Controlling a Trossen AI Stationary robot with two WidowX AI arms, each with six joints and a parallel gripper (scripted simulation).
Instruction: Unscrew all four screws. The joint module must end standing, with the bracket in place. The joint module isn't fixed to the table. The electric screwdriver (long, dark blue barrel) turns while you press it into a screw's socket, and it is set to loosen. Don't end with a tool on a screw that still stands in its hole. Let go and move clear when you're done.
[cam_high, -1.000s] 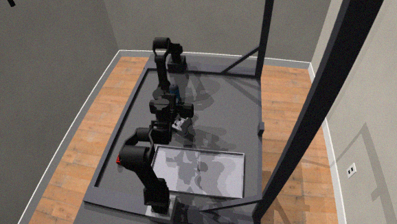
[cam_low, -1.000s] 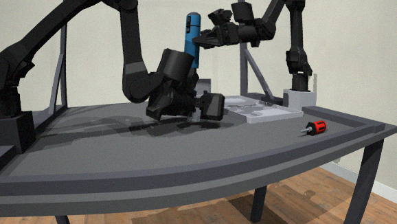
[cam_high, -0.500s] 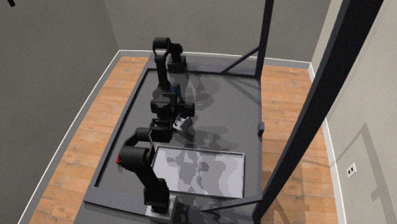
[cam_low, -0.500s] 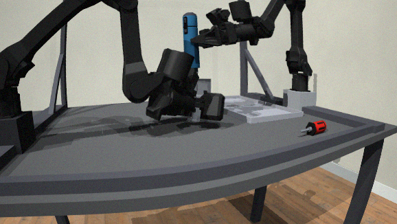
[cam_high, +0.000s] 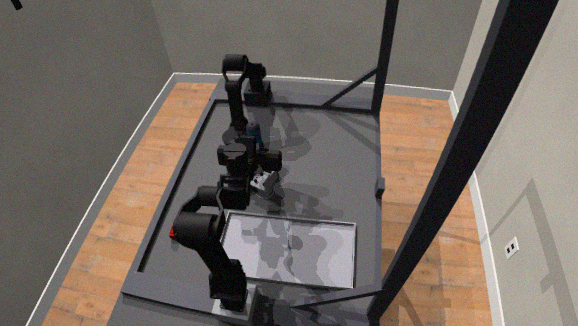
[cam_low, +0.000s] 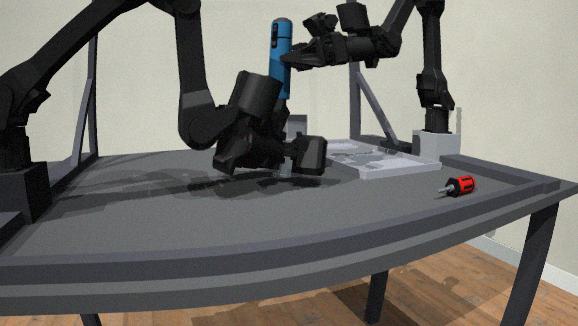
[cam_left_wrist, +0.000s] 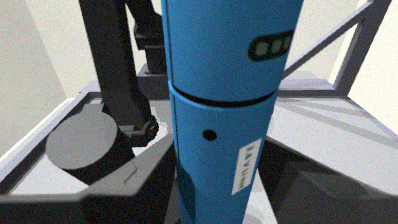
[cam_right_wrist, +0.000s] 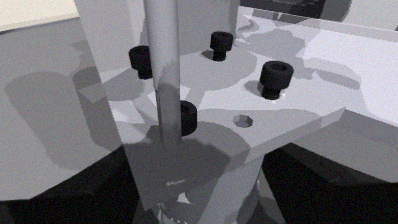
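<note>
Now: right hand 2 cm to the right of the joint module, 1 cm past it and 1 cm above it. From my right hand the other things lie so: bracket (3 cm above, 2 cm to the left, 2 cm behind); then screwdriver bit (5 cm above, 1 cm to the right, 1 cm behind); then shallow pale tray (25 cm to the left, 9 cm behind, 3 cm below).
</note>
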